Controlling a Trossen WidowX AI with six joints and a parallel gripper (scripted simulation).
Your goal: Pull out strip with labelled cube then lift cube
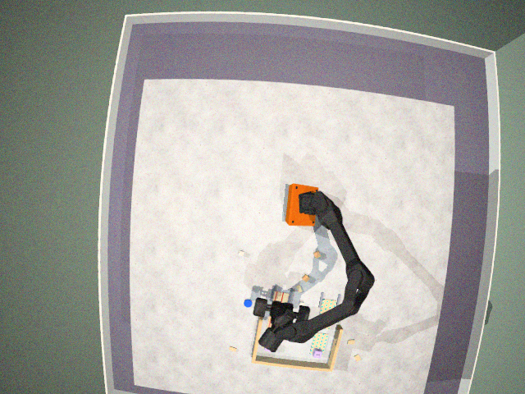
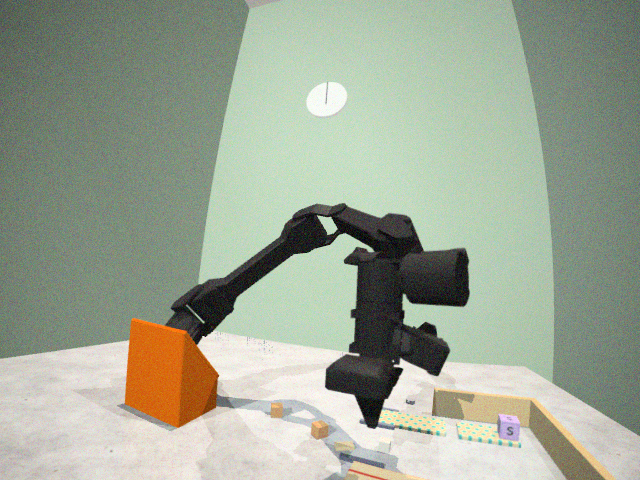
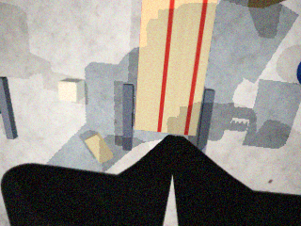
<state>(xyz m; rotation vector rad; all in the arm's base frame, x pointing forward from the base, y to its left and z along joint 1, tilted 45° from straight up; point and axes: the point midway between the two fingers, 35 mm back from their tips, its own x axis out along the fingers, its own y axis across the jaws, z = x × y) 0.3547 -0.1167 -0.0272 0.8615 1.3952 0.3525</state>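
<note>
My gripper tip is 120 mm to the left of the blue disc, 70 mm above it and 10 mm short of it.
</note>
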